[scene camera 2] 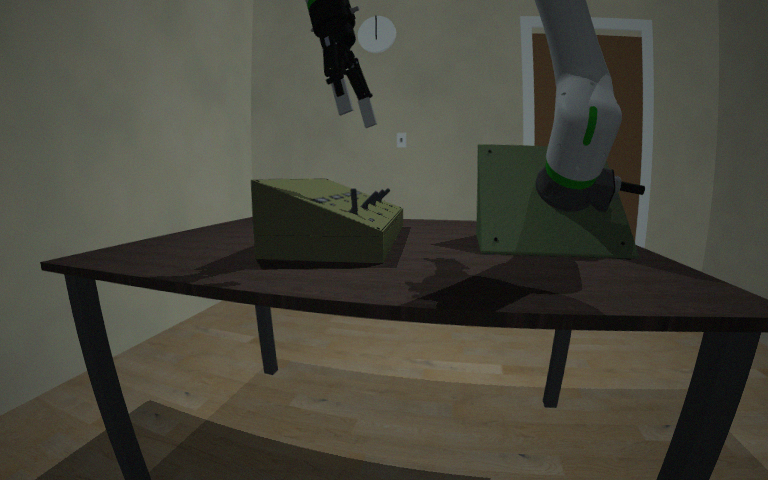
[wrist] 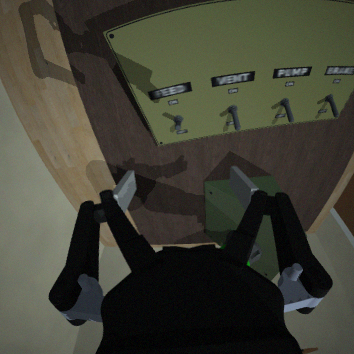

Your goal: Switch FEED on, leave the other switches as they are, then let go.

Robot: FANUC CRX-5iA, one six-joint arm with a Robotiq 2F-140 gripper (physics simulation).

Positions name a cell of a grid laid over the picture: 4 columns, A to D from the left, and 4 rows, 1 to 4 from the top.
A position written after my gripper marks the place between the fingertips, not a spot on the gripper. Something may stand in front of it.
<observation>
In view: my gripper (scene camera 2: B1) and a switch box (scene camera 2: B2).
My gripper shows as well in the wrist view (wrist: C3). The switch box shows as well in the wrist view (wrist: C1).
</observation>
